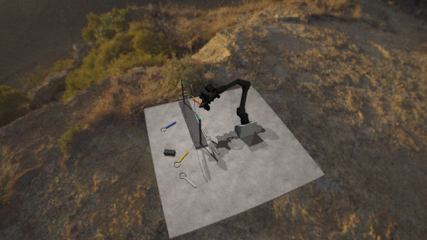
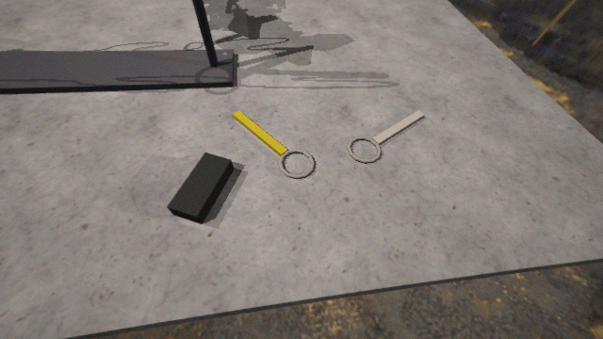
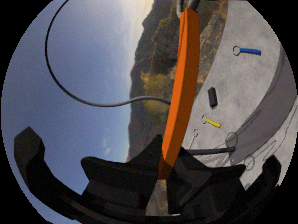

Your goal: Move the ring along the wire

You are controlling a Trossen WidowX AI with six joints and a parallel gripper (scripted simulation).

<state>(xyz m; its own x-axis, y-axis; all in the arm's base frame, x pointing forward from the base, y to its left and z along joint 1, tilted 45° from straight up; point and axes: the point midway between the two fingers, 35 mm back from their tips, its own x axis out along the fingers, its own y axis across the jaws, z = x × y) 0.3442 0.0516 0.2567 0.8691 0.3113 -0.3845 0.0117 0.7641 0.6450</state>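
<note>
Now: the orange-handled ring 90 mm to the right of my gripper tip, 20 mm ahead of it and 10 mm above it. Round my gripper tip: black block 310 mm below, 310 mm ahead, 140 mm to the left; then blue-handled ring 320 mm below, 280 mm ahead, 160 mm to the right; then yellow-handled ring 320 mm below, 240 mm to the left, 240 mm ahead.
</note>
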